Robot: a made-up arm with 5 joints.
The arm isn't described. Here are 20 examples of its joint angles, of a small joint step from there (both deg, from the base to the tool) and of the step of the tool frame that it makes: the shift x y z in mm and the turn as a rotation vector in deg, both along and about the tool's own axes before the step.
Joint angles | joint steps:
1: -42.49 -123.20 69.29 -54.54 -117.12 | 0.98 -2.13 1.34 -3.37 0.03
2: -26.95 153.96 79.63 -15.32 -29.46 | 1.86 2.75 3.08 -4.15 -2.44
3: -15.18 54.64 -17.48 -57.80 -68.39 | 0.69 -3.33 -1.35 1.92 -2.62
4: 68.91 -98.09 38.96 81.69 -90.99 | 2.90 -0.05 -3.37 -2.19 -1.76
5: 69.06 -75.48 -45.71 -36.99 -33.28 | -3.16 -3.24 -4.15 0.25 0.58
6: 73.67 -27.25 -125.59 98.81 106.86 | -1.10 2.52 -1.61 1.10 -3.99
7: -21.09 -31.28 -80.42 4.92 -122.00 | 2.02 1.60 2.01 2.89 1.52
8: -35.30 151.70 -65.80 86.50 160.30 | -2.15 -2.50 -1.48 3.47 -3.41
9: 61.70 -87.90 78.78 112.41 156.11 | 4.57 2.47 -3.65 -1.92 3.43
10: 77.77 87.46 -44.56 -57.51 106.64 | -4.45 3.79 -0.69 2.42 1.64
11: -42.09 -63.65 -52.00 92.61 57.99 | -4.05 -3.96 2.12 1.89 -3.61
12: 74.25 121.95 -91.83 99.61 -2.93 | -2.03 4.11 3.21 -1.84 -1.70
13: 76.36 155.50 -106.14 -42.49 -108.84 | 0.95 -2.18 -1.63 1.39 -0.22
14: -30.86 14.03 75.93 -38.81 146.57 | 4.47 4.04 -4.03 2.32 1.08
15: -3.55 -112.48 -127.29 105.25 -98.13 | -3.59 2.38 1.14 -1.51 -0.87
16: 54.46 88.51 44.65 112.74 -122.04 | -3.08 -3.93 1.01 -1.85 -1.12
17: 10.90 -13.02 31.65 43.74 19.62 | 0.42 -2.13 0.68 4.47 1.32
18: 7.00 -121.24 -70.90 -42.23 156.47 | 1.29 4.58 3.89 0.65 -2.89
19: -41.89 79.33 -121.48 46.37 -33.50 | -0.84 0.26 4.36 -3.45 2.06
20: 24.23 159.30 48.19 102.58 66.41 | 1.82 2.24 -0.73 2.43 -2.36
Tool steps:
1: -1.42 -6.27 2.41 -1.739 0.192 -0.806
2: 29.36 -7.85 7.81 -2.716 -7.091 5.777
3: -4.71 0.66 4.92 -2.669 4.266 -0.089
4: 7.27 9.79 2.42 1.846 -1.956 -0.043
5: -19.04 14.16 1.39 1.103 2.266 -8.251
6: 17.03 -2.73 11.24 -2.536 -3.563 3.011
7: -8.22 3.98 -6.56 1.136 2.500 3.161
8: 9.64 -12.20 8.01 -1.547 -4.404 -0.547
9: 1.86 1.25 0.43 1.910 -1.016 -2.921
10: 11.17 -1.24 12.91 -3.787 0.505 1.478
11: 3.56 -11.40 10.47 -5.255 0.491 4.739
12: 16.92 -22.25 12.53 -3.442 -5.941 -3.951
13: -2.83 5.88 0.02 1.597 2.720 -2.519
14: -6.45 -7.57 0.26 -0.495 0.140 -5.012
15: -16.44 7.05 -7.09 1.420 2.989 -1.604
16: 4.22 8.56 0.33 2.011 -1.345 0.464
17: -17.72 -10.04 6.87 -3.348 3.655 -3.498
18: 10.01 3.68 19.78 -8.771 -3.405 4.880
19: 14.61 -16.59 6.17 -2.763 -4.917 -0.820
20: 1.30 0.85 1.23 -0.826 -0.547 0.829
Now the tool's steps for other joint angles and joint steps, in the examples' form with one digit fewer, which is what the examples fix.
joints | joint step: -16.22 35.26 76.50 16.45 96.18 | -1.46 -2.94 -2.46 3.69 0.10
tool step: -12.8 -15.6 5.0 -1.57 -2.71 -6.75
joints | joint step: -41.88 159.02 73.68 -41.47 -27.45 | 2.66 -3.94 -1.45 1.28 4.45
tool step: -24.0 0.4 3.2 -1.29 1.96 -9.67
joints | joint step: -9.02 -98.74 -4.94 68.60 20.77 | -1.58 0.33 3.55 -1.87 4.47
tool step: 11.2 -1.2 1.4 1.76 -3.15 -1.85
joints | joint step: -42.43 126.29 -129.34 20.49 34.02 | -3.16 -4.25 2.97 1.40 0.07
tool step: 9.7 11.4 -12.3 2.37 -1.21 1.22
